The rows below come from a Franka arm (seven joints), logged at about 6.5 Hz.
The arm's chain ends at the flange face. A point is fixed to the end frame.
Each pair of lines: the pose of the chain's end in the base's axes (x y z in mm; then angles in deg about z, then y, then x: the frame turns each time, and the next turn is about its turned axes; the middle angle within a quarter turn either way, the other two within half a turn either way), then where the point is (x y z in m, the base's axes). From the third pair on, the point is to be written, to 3 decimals.
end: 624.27 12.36 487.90 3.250 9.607 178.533
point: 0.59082 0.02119 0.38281
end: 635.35 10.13 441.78 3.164 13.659 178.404
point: 0.59458 0.01836 0.33925
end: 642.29 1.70 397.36 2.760 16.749 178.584
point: 0.596 0.010 0.297
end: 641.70 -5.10 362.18 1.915 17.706 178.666
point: 0.594 0.004 0.263
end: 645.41 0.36 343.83 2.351 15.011 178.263
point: 0.602 0.009 0.242
